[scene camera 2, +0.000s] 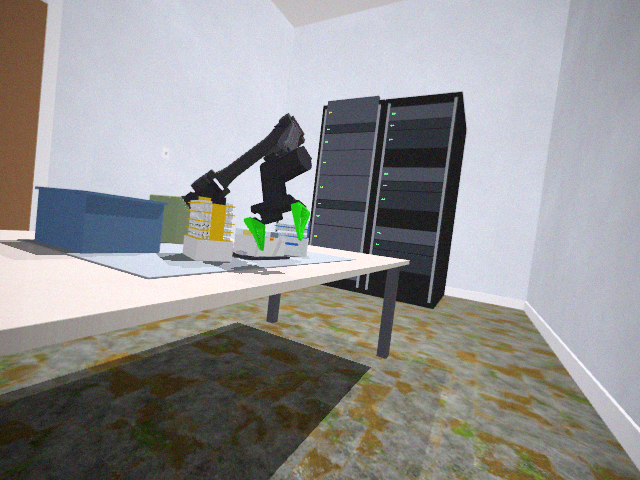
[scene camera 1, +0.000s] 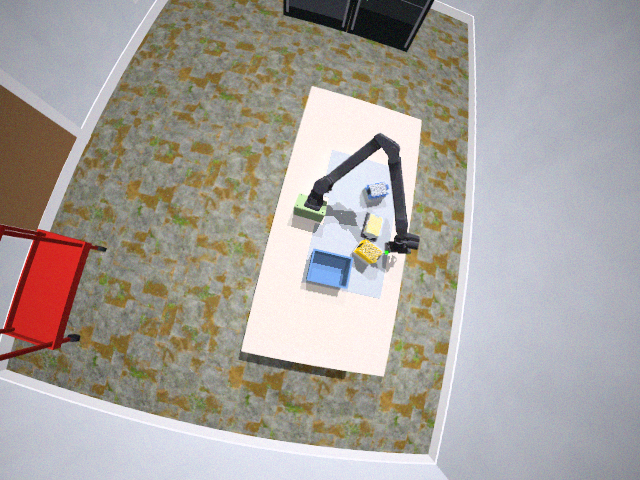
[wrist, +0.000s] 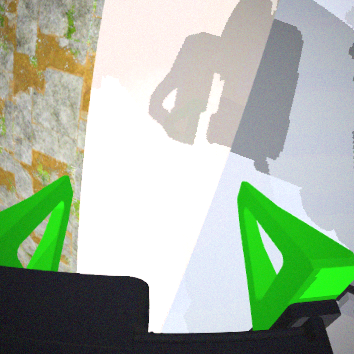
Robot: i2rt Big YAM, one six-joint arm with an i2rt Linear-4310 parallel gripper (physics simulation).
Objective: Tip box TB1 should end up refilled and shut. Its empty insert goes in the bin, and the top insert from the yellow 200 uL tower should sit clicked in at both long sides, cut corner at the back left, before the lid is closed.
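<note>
Tip box TB1, taken to be the pale box with a dark edge point(scene camera 1: 372, 226) point(scene camera 2: 258, 246), stands mid-mat with pale yellow showing on top. Its insert seating, cut corner and lid state are too small to tell. The yellow tower point(scene camera 1: 368, 251) point(scene camera 2: 219, 223) stands beside it on a white base, several perforated yellow inserts high. The blue bin point(scene camera 1: 312, 269) point(scene camera 2: 121, 227) stands at the far side of the tower; its inside bottom shows bare blue in scene camera 1. My gripper point(scene camera 2: 281, 244) point(wrist: 154, 186) is wide open and empty, raised above the long table edge, off the side of box and tower.
A blue-and-white tip rack point(scene camera 1: 377, 190) point(scene camera 2: 292, 238) stands on the mat point(scene camera 1: 369, 288) beyond TB1, near my forearm. My arm's base sits on a green block point(scene camera 1: 302, 208) point(scene camera 2: 168, 219). The table edge and floor run along the left of the wrist view. Black server racks stand beyond the table.
</note>
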